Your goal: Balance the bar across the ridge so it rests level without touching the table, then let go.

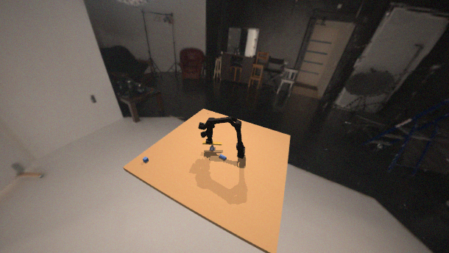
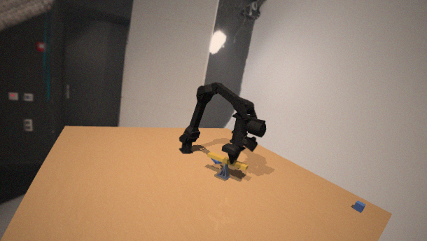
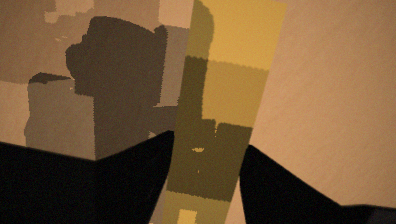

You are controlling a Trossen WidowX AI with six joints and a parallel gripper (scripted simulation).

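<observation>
My gripper tip is 3 cm past the yellow bar and 1 cm to the left of it. Also, from my gripper tip: blue cube (42 cm ahead, 42 cm to the left, 7 cm below).
</observation>
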